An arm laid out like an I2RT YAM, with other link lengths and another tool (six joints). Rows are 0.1 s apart.
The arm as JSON. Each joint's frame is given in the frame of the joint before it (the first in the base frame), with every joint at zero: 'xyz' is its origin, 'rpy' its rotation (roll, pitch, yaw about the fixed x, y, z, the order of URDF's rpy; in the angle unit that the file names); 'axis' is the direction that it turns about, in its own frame. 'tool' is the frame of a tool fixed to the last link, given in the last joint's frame.
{
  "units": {
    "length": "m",
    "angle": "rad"
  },
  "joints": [
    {
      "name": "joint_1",
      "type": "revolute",
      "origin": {
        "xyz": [
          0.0,
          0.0,
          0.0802
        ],
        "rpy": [
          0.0,
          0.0,
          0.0
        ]
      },
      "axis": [
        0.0,
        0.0,
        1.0
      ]
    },
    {
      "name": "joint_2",
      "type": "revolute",
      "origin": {
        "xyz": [
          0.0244,
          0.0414,
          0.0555
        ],
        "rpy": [
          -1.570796,
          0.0,
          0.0
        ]
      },
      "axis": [
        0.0,
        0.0,
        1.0
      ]
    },
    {
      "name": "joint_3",
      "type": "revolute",
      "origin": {
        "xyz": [
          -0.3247,
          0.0,
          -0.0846
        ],
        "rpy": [
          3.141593,
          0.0,
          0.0
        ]
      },
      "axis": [
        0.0,
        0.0,
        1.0
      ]
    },
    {
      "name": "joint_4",
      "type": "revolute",
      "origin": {
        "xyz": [
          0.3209,
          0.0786,
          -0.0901
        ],
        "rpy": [
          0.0,
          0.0,
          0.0
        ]
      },
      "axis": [
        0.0,
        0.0,
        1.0
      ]
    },
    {
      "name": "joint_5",
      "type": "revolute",
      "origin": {
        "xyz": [
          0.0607,
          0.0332,
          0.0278
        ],
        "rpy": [
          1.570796,
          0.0,
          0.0
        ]
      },
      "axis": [
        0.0,
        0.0,
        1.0
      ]
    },
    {
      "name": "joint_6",
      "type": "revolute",
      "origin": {
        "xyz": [
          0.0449,
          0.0,
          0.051
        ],
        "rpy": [
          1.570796,
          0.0,
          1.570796
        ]
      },
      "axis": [
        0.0,
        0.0,
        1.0
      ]
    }
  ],
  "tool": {
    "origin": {
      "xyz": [
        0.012,
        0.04,
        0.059
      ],
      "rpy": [
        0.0,
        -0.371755,
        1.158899
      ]
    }
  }
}
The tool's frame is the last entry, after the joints.
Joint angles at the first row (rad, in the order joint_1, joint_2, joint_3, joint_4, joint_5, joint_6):
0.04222 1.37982 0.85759 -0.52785 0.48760 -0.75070
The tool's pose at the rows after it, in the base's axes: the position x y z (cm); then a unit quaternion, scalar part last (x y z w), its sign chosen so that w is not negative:
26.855 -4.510 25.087 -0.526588 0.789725 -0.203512 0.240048
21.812 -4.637 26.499 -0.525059 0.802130 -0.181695 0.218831
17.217 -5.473 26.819 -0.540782 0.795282 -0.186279 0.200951
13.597 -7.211 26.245 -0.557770 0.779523 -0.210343 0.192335
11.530 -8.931 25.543 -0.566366 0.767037 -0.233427 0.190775
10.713 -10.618 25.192 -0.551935 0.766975 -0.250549 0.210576
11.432 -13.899 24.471 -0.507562 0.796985 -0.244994 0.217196
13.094 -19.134 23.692 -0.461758 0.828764 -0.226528 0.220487
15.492 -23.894 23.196 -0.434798 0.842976 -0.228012 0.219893
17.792 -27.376 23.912 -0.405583 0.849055 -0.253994 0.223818
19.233 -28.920 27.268 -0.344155 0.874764 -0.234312 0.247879
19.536 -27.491 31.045 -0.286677 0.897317 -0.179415 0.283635
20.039 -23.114 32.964 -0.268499 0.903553 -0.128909 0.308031
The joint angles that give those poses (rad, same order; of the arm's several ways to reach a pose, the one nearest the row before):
0.04236 1.21343 0.83389 -0.71568 0.43293 -0.71073
0.03927 1.06685 0.79976 -0.89747 0.41897 -0.69069
0.01441 0.89833 0.72583 -0.99307 0.43169 -0.75495
-0.09088 0.71481 0.63277 -1.00059 0.42669 -0.91875
-0.26166 0.57799 0.56511 -0.96075 0.36451 -1.11686
-0.47701 0.51316 0.53548 -0.89961 0.22886 -1.26660
-0.69027 0.62723 0.54314 -0.79879 0.11621 -1.32698
-0.85682 0.86834 0.60688 -0.67050 0.03680 -1.35485
-0.90471 1.08652 0.69383 -0.54765 0.03145 -1.33742
-0.90737 1.22444 0.78916 -0.46351 0.05596 -1.27866
-0.90643 1.31516 0.98111 -0.61811 0.04504 -1.13866
-0.89730 1.34141 1.15239 -0.86526 -0.02180 -0.99973
-0.81502 1.29923 1.19972 -1.02686 -0.06450 -0.88611

